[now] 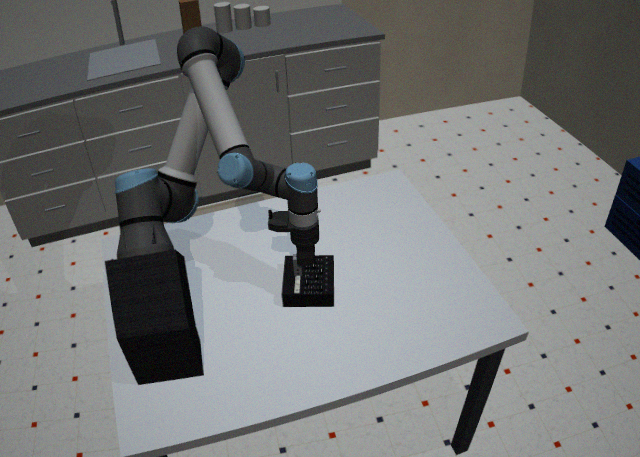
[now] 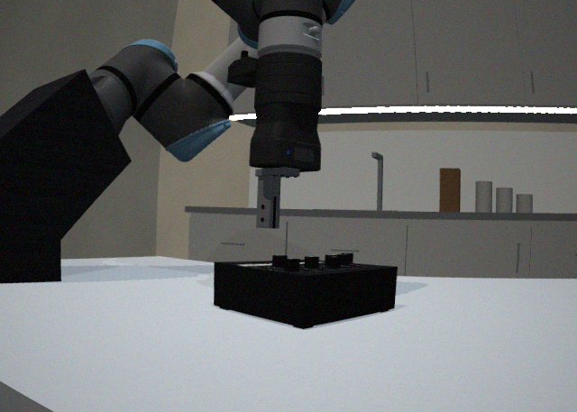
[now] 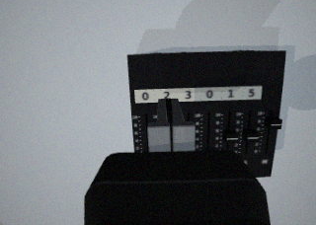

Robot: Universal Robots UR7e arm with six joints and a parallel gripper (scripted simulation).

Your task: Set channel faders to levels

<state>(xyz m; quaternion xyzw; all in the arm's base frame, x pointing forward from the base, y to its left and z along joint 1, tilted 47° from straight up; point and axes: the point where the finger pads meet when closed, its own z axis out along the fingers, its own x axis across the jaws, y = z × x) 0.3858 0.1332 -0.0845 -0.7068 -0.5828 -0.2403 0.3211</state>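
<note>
Right now my hand is 50 mm above the channel 2 cap and 20 mm short of it. From my hand the other things lie so: channel 3 cap (50 mm below, 50 mm ahead, 10 mm to the left); then channel 4 cap (70 mm ahead, 50 mm below, 30 mm to the left); then channel 1 cap (60 mm ahead, 50 mm below, 30 mm to the right).
</note>
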